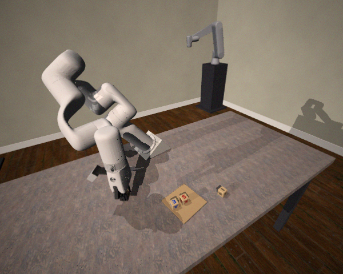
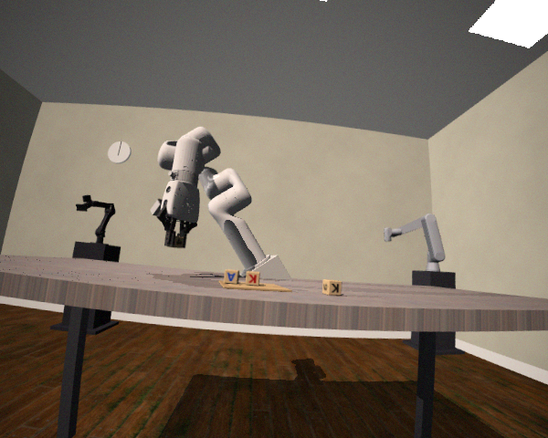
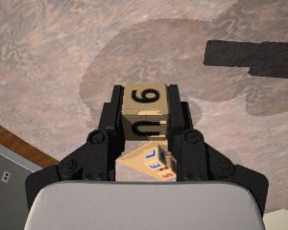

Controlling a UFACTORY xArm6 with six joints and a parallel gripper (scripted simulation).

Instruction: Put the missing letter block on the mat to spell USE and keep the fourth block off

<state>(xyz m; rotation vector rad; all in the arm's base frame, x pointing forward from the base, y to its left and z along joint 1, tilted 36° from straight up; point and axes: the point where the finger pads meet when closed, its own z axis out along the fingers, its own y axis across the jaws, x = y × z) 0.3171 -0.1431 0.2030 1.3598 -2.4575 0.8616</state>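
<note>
Now: the tan mat 210 mm to the left of my hand, 100 mm below it and 100 mm ahead of it. Round my hand: block 10 mm below.
</note>
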